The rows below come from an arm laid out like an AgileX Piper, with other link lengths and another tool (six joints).
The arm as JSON. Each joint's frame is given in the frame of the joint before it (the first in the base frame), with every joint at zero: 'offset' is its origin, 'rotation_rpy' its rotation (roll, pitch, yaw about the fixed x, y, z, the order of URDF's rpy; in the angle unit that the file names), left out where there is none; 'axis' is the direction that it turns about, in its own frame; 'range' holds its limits. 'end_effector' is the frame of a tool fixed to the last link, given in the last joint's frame.
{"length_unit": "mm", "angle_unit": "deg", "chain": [
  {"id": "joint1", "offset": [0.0, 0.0, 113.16], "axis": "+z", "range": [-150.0, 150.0]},
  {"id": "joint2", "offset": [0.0, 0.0, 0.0], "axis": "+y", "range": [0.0, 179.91]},
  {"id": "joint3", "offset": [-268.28, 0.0, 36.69], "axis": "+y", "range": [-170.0, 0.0]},
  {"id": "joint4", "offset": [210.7, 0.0, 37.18], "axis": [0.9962, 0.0, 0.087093], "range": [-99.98, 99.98]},
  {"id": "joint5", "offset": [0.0, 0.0, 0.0], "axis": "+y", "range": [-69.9, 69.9]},
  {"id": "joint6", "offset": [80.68, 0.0, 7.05], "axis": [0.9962, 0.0, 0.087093], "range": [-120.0, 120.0]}
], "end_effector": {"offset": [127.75, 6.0, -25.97], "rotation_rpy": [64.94, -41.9, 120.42]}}
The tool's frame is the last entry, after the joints.
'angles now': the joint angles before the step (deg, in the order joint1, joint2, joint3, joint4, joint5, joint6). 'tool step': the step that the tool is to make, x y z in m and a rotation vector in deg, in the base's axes. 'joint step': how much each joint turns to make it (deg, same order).
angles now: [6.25, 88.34, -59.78, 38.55, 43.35, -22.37]
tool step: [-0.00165, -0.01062, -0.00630, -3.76, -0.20, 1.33]
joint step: [-0.01, 0.00, 0.00, -4.35, 0.01, 0.51]
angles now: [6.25, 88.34, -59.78, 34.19, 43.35, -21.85]
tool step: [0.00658, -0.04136, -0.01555, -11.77, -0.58, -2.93]
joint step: [0.00, 0.27, 0.00, -17.26, -2.81, 10.28]
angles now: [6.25, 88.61, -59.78, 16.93, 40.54, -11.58]
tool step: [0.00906, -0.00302, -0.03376, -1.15, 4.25, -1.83]
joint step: [0.00, 6.89, 0.00, -1.18, -2.98, 1.82]
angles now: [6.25, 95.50, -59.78, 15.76, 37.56, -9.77]
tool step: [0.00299, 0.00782, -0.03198, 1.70, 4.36, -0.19]
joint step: [0.00, 6.72, 0.00, 4.33, -2.12, -3.02]
